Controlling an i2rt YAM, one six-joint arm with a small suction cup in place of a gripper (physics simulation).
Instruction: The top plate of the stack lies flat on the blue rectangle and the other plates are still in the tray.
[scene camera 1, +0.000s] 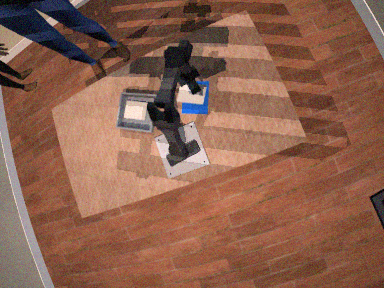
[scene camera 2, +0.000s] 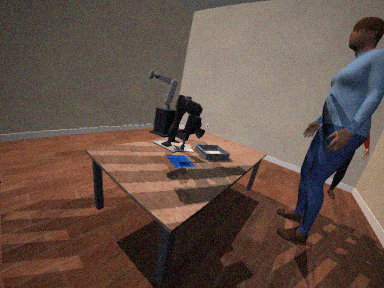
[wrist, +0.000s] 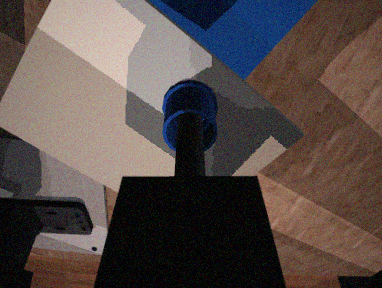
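Note:
A thin pale plate hangs roughly level under my suction cup. The cup meets its upper face, off toward one edge in the wrist view. The plate is raised above the table, and its shadow falls on the blue rectangle. In the first scene view it overlaps the rear part of the rectangle, with a blue strip showing at the right and bottom. More pale plates lie in the grey tray; their number cannot be told.
The tray stands left of the arm in the first scene view, close to it. The arm's pale base plate is fixed on the wooden table. A person stands beside the table. Another robot arm stands on a dark pedestal behind.

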